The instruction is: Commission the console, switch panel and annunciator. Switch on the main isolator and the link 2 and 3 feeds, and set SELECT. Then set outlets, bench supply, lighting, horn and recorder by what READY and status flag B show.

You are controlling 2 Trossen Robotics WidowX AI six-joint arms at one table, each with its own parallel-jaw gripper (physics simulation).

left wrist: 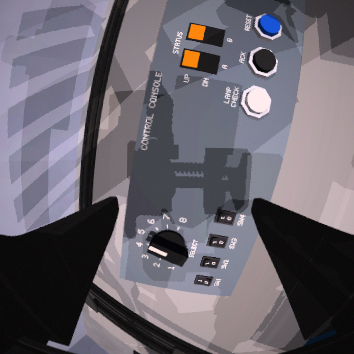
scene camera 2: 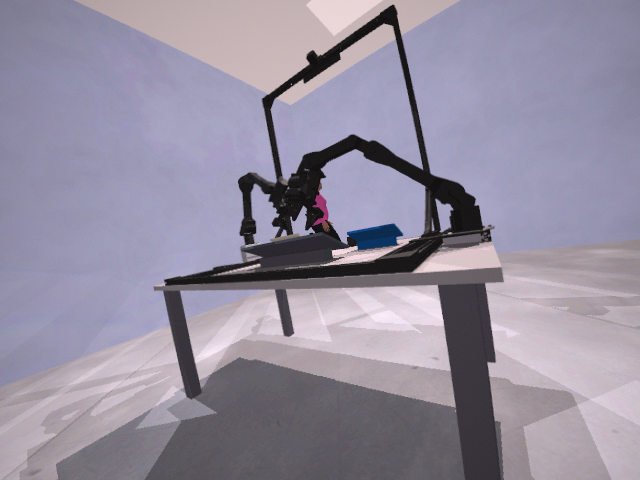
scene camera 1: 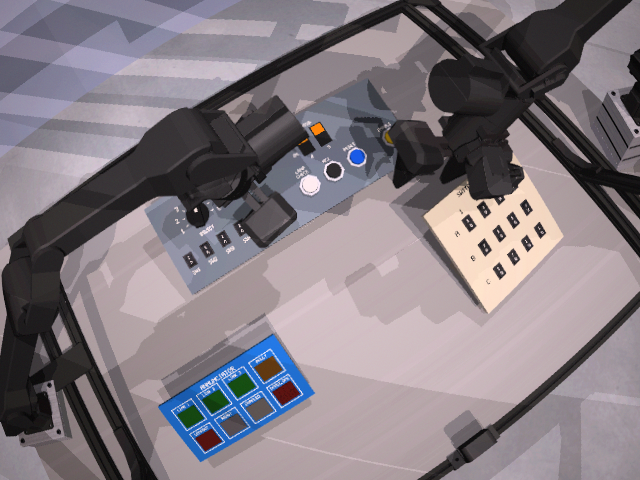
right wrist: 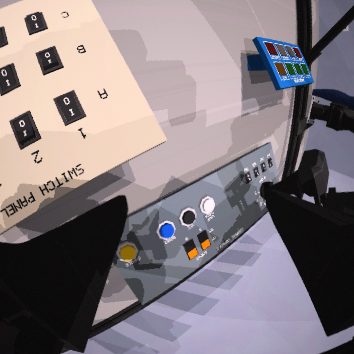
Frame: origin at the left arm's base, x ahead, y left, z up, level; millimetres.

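Where they show: left gripper, between the fingertips: (left wrist: 185, 204) (scene camera 2: 300, 225); right gripper, between the fingertips: (scene camera 2: 292, 224) (scene camera 1: 419, 183) (right wrist: 197, 199); left arm's base, origin of its link: (scene camera 2: 468, 230) (scene camera 1: 36, 413) (right wrist: 312, 110); right arm's base, origin of its link: (scene camera 2: 250, 244).
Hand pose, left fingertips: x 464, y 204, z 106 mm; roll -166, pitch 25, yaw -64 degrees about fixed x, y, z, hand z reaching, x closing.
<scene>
Things, the pixels of their top centre, and the offset from my left fingertips. "*": a spot on its surface instead.
- grey-blue console, centre of its top: (left wrist: 198, 113) (scene camera 1: 274, 162) (right wrist: 235, 224) (scene camera 2: 286, 237) dx +54, dy +30, dz -33 mm
- black SELECT knob, centre of its top: (left wrist: 159, 257) (scene camera 1: 193, 208) (right wrist: 274, 193) dx -78, dy +5, dz -33 mm
- Status flags A, a spot on its surface: (left wrist: 200, 61) * dx +105, dy +60, dz -56 mm
- B, a spot on its surface: (left wrist: 206, 35) * dx +133, dy +67, dz -57 mm
- ENABLE button, centre of its top: (right wrist: 129, 256) dx +239, dy +35, dz -67 mm
- blue annunciator, a spot on its surface: (scene camera 1: 170, 408) * dx -194, dy -264, dz -56 mm
- White LAMP CHECK, centre of its top: (left wrist: 257, 98) (scene camera 1: 309, 182) (right wrist: 210, 207) dx +93, dy -1, dz -67 mm
- black ACK, centre of its top: (left wrist: 264, 56) (scene camera 1: 333, 168) (right wrist: 191, 219) dx +134, dy +9, dz -67 mm
- blue RESET, centre of its top: (left wrist: 269, 20) (scene camera 1: 357, 154) (right wrist: 168, 233) dx +175, dy +19, dz -67 mm
The grey-blue console (scene camera 1: 356, 103) (left wrist: 190, 125) (right wrist: 165, 260) has a black SELECT knob (left wrist: 172, 244), its white mark toward 3 and 4. Status flags A (left wrist: 200, 61) and B (left wrist: 206, 35) show orange on the UP side. SW1 to SW4 show; their settings are unclear. The ENABLE button (right wrist: 128, 252) looks dull amber. The cream switch panel (scene camera 1: 454, 250) (right wrist: 115, 125) has rows of black rockers. The blue annunciator (scene camera 1: 170, 408) shows dark lamps, READY (scene camera 1: 233, 425) grey. My left gripper (left wrist: 185, 204) is open above the console's SELECT end. My right gripper (scene camera 1: 422, 181) (right wrist: 197, 199) is open between console and switch panel.
White LAMP CHECK (left wrist: 256, 101), black ACK (left wrist: 263, 62) and blue RESET (left wrist: 269, 25) buttons sit along the console. A black frame rail (scene camera 2: 227, 279) runs round the table. My left arm covers part of the console in scene camera 1; my right arm covers the switch panel's upper part.
</scene>
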